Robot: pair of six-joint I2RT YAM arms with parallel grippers.
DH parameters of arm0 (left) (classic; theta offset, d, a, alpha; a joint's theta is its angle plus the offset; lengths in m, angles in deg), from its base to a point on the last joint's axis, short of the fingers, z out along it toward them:
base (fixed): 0 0 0 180
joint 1: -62.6 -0.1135 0.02 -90
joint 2: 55.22 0 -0.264 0
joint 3: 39.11 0 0.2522 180
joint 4: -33.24 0 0.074 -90
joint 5: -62.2 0 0 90
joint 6: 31.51 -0.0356 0 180
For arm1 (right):
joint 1: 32.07 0.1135 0.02 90
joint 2: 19.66 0 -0.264 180
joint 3: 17.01 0 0.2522 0
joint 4: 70.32 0 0.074 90
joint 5: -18.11 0 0 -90
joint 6: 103.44 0.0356 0 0
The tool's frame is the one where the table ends.
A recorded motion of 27 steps. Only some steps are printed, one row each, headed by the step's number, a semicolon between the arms.
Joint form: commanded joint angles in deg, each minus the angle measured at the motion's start. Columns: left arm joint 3, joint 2, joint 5, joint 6, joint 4, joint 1; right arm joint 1, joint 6, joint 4, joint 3, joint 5, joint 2.
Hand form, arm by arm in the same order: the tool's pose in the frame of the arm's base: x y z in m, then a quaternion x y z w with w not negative. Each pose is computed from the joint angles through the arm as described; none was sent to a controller.
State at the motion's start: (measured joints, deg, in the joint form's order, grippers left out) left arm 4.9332 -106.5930 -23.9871 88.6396 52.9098 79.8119; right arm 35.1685 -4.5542 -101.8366 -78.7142 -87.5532 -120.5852
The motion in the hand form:
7: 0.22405 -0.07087 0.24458 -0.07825 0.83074 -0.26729 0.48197; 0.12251 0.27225 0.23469 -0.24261 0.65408 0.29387 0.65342
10: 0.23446 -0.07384 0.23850 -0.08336 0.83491 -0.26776 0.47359; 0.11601 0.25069 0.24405 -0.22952 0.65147 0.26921 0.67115
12: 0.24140 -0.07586 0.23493 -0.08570 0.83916 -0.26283 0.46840; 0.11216 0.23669 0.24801 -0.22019 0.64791 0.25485 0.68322
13: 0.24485 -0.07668 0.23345 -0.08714 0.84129 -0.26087 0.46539; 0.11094 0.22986 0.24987 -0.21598 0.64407 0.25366 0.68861
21: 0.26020 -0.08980 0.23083 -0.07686 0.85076 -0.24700 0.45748; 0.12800 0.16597 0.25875 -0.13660 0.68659 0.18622 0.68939
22: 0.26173 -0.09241 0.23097 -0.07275 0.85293 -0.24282 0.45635; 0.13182 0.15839 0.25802 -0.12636 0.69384 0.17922 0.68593
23: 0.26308 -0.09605 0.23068 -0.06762 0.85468 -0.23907 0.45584; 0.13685 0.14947 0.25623 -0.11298 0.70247 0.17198 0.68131
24: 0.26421 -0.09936 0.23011 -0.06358 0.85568 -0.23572 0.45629; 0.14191 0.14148 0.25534 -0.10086 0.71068 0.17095 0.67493
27: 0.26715 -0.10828 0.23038 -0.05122 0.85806 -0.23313 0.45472; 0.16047 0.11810 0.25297 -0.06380 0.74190 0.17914 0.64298
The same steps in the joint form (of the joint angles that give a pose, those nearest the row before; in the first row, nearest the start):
7: 3.54 -8.69 2.68 1.46 -8.88 -0.64; 1.31 -5.70 -4.83 14.15 -8.31 18.69
10: 4.29 -12.28 2.81 2.06 -10.74 -0.69; 1.31 -7.79 -2.64 17.27 -11.59 25.29
12: 5.09 -14.64 2.44 2.05 -11.36 -0.64; 1.20 -9.23 -2.01 19.45 -13.49 29.31
13: 5.58 -15.77 2.34 2.09 -11.52 -0.68; 0.91 -9.69 -2.10 20.54 -13.63 31.21
21: 8.94 -21.04 0.36 1.21 -11.67 1.29; -9.86 -5.71 14.47 24.31 -15.34 47.81
22: 9.53 -21.63 -0.13 0.80 -11.29 1.76; -12.01 -4.74 16.63 24.54 -14.60 49.21
23: 10.04 -22.31 -0.74 0.41 -11.19 2.45; -14.81 -3.46 18.77 24.88 -13.46 50.54
24: 10.38 -22.92 -1.37 0.11 -11.32 3.09; -17.66 -1.85 20.94 24.92 -11.62 51.59
27: 11.64 -24.41 -2.17 -0.48 -11.21 4.65; -27.53 3.94 27.93 23.79 -3.44 52.80

